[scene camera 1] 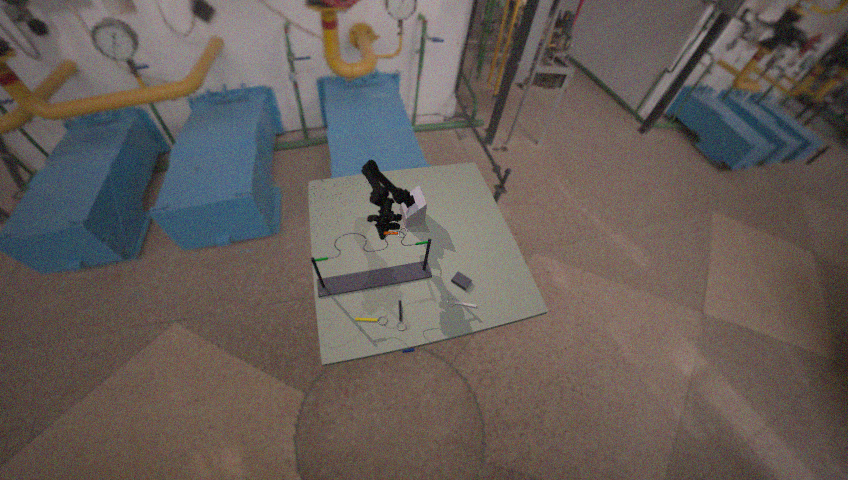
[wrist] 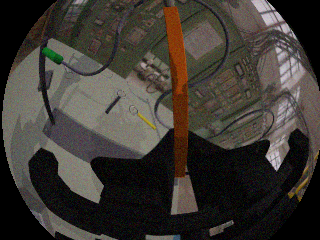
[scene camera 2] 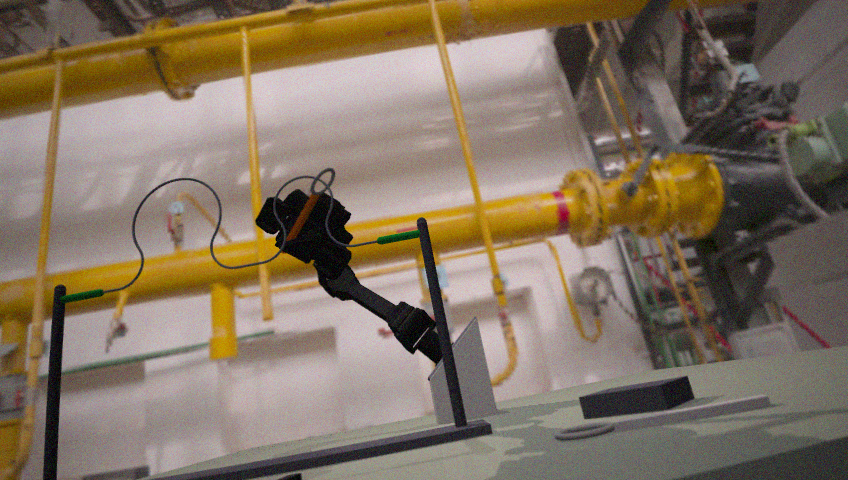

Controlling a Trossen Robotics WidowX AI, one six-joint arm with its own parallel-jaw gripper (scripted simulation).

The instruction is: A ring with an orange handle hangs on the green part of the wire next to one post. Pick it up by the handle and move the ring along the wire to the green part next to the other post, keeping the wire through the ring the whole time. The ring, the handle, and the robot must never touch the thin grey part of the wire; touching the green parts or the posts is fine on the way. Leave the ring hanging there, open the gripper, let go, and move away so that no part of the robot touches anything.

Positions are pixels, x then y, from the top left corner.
Labels:
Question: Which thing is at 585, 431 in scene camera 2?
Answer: A white-handled ring.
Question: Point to a dark block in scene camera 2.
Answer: At 663, 395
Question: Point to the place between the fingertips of my gripper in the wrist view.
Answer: At 177, 132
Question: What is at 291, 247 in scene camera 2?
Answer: My gripper.

